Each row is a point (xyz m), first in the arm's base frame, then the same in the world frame.
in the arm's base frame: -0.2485 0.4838 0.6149
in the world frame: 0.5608 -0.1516 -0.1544
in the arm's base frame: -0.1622 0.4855 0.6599
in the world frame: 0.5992 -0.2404 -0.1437
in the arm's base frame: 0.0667 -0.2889 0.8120
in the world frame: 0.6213 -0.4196 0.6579
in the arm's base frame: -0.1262 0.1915 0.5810
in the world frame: 0.4764 -0.2493 0.1370
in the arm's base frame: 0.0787 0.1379 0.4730
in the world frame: 0.3473 -0.4425 0.1871
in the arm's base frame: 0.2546 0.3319 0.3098
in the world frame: 0.2014 -0.6220 -0.0171
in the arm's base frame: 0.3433 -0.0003 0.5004
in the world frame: 0.3353 -0.6972 0.3448
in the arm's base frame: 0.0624 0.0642 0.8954
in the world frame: 0.7547 -0.4470 0.3216
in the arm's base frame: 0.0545 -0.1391 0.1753
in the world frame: 0.0153 -0.3793 0.4146
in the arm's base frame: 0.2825 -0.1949 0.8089
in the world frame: 0.6161 -0.6413 0.5787
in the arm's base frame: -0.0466 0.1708 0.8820
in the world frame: 0.7647 -0.3457 0.2073
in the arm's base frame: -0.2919 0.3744 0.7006
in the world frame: 0.6327 -0.1055 -0.0365
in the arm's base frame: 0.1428 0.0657 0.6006
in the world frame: 0.4582 -0.5088 0.2815
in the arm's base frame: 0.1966 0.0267 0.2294
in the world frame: 0.0823 -0.5365 0.2683
